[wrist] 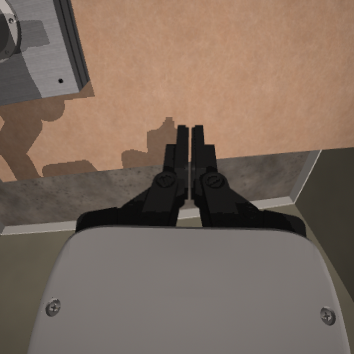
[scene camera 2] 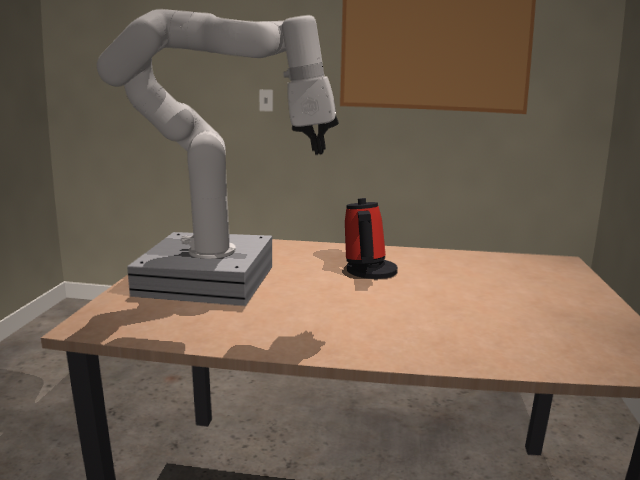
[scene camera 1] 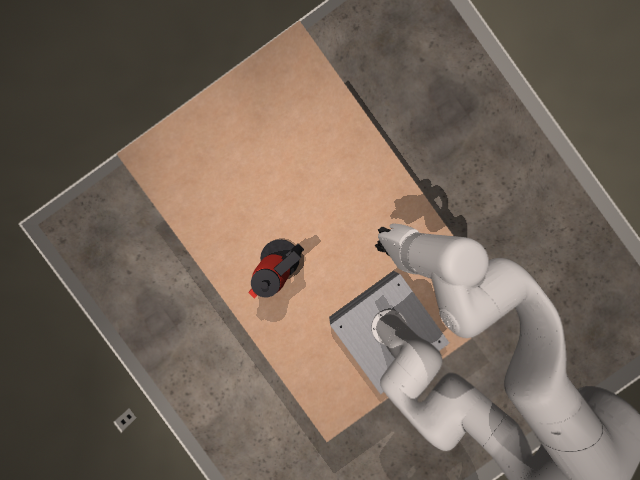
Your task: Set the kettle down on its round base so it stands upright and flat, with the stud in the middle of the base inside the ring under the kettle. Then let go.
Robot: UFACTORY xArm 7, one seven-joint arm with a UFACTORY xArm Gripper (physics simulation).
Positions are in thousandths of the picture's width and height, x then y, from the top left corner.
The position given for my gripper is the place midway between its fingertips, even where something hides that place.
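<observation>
There is my gripper (scene camera 1: 595, 509), which I find again in the wrist view (wrist: 535, 400). I also see a black round base (scene camera 2: 601, 561), but in the wrist view that base is out of frame.
</observation>
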